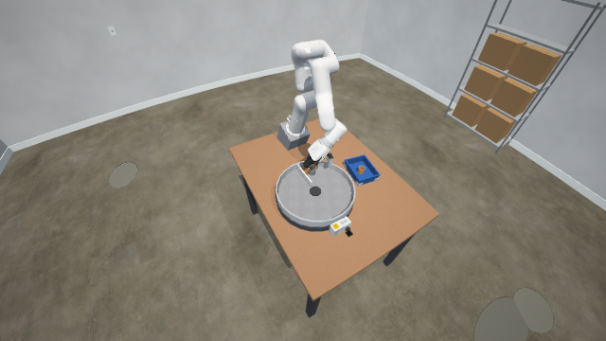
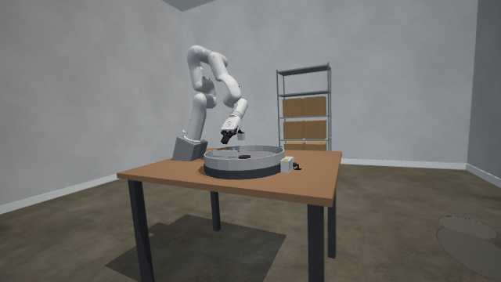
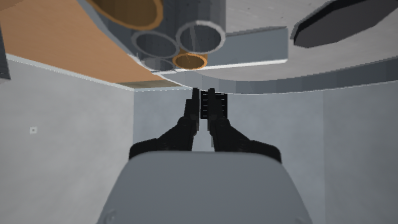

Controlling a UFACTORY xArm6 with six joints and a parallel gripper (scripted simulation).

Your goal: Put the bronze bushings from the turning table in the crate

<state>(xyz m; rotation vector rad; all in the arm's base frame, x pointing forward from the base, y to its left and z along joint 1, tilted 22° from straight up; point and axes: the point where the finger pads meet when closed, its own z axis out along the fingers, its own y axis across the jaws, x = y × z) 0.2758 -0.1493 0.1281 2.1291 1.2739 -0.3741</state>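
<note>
Right now my hand is 160 mm short of the blue crate, 310 mm to the right of it and 120 mm above it. Round my hand: round grey turning table (120 mm ahead, 40 mm to the right, 90 mm below).
</note>
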